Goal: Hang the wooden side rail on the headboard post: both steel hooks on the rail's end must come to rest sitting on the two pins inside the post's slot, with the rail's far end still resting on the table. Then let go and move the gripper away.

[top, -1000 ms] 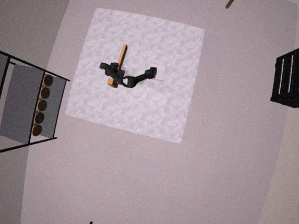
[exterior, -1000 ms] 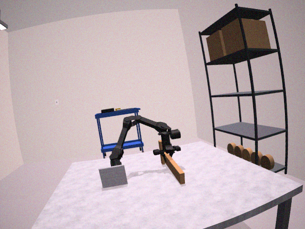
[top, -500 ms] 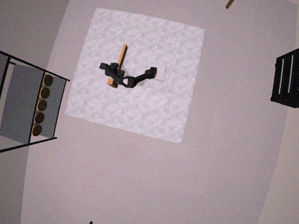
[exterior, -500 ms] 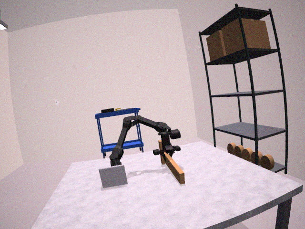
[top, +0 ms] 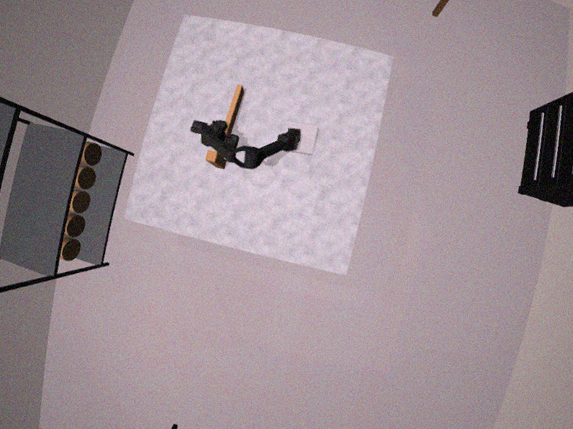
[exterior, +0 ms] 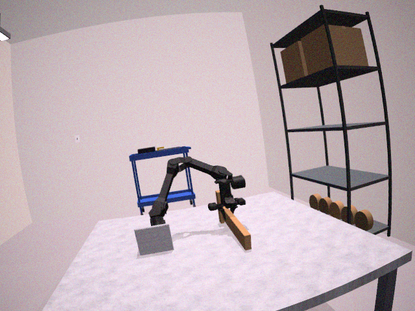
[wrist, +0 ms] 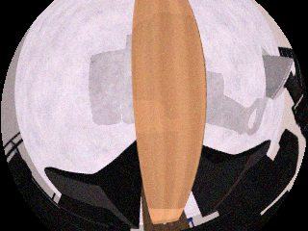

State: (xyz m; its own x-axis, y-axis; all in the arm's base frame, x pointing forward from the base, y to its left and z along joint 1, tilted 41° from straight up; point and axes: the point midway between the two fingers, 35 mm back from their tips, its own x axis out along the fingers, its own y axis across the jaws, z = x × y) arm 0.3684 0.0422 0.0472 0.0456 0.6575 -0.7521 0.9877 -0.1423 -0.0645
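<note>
My gripper tip is now 100 mm to the right of the headboard post, 40 mm below it and 20 mm short of it.
</note>
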